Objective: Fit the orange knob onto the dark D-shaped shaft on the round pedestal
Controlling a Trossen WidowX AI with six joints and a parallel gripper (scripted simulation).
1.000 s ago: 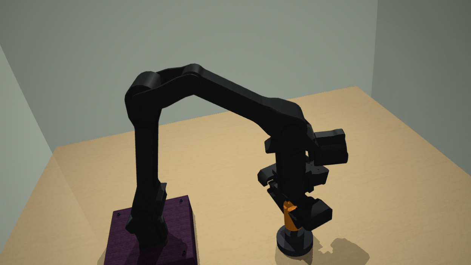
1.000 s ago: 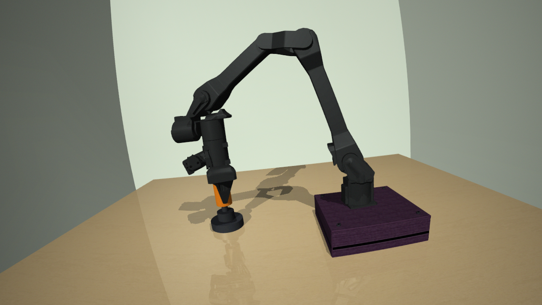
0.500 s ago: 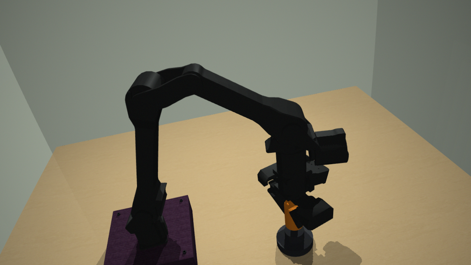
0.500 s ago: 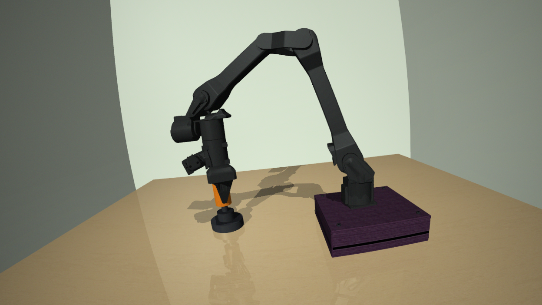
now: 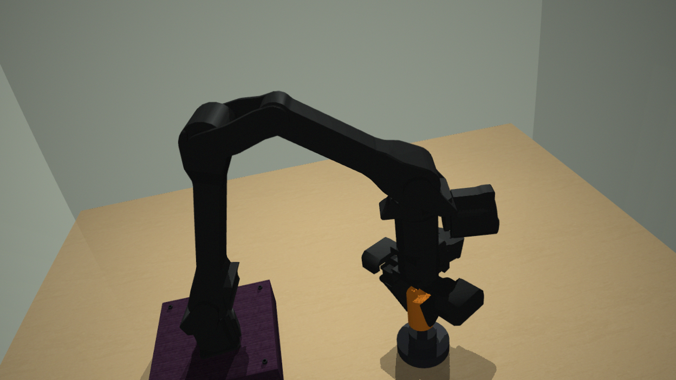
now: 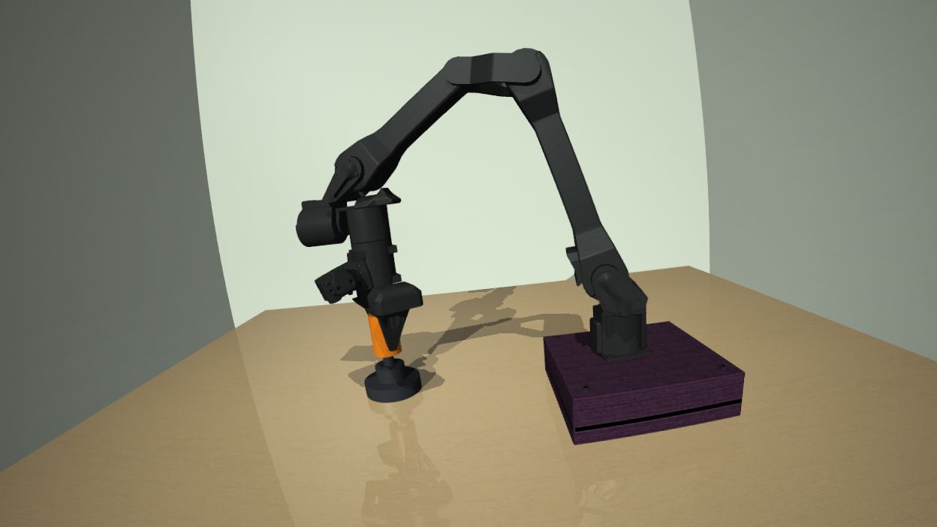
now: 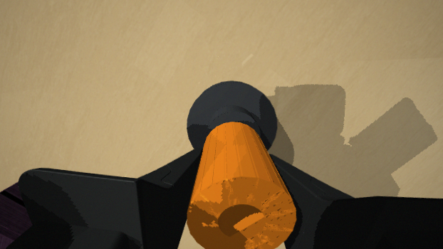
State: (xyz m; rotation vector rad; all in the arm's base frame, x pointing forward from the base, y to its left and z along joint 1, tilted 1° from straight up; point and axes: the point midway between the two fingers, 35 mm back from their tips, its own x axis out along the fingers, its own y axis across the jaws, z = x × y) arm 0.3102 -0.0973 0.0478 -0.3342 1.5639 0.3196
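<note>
Right now my gripper tip is 2 cm below the orange knob. The rest, counted from my gripper tip: round pedestal (4 cm below).
</note>
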